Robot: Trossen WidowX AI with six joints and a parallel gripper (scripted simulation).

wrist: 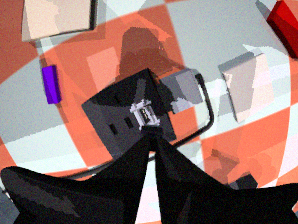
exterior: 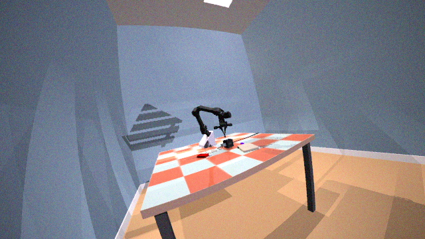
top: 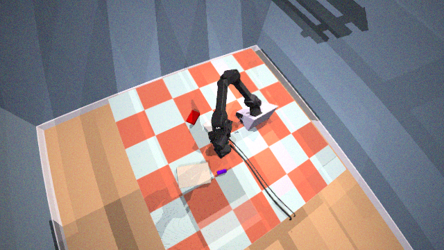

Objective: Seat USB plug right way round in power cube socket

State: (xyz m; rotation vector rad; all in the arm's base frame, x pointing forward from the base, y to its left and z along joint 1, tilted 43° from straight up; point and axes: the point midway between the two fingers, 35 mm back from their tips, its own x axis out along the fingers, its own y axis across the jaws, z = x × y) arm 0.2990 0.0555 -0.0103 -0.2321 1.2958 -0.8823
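The USB plug lies 20 mm below my gripper tip. Also, from my gripper tip: purple piece 140 mm to the left, 130 mm below, 70 mm ahead; beige pad 230 mm ahead, 130 mm below, 70 mm to the left; USB socket 70 mm below, 10 mm to the left.
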